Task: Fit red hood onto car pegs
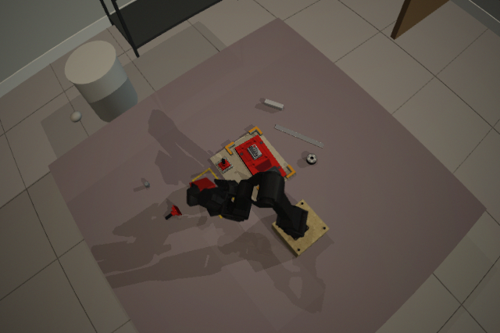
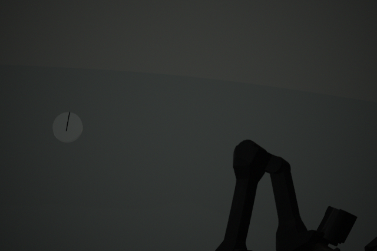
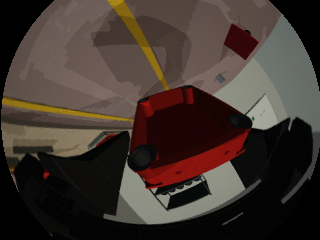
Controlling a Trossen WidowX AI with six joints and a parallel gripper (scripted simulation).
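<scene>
Now: gripper tip 1 cm to the right of the red hood and 1 cm past it. Also, from my gripper tip: small wheel 37 cm to the right, 19 cm behind, 4 cm below; then tiny grey piece 17 cm to the left, 15 cm ahead, 4 cm below; then grey engine block 22 cm to the right, 3 cm below, 3 cm behind.
</scene>
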